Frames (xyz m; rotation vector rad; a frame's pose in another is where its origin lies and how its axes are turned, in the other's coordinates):
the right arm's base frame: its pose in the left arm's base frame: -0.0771 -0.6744 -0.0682 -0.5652 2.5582 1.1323
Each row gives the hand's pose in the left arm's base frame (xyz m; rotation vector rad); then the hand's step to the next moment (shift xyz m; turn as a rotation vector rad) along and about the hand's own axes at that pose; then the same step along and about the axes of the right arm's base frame.
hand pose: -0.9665 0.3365 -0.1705 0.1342 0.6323 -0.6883
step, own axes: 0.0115 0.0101 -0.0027 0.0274 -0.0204 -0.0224
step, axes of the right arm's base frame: -0.0070 -0.0103 0.0093 0.0256 -0.0317 0.0024
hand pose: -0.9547 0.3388 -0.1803 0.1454 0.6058 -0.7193
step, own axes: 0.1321 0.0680 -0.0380 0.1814 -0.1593 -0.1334
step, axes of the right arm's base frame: -0.0440 -0.1272 0.0735 0.1771 -0.2112 -0.0117
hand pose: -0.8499 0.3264 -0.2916 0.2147 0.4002 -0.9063
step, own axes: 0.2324 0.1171 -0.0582 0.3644 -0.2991 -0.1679
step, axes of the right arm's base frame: -0.1035 -0.2382 0.0606 0.2874 -0.3985 -0.0950
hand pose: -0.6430 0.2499 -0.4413 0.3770 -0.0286 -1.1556
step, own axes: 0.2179 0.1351 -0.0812 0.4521 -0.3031 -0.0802
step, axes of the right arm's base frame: -0.1409 -0.2277 -0.0252 0.2729 -0.4266 -0.2150
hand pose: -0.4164 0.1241 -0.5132 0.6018 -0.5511 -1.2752
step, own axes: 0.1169 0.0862 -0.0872 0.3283 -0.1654 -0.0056
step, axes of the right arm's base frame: -0.1066 -0.1202 -0.0536 0.1638 -0.2599 -0.2020
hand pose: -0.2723 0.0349 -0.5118 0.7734 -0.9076 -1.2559
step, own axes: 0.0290 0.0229 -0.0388 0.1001 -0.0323 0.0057
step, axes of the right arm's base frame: -0.0383 -0.0326 -0.0186 0.0401 -0.0658 -0.0718
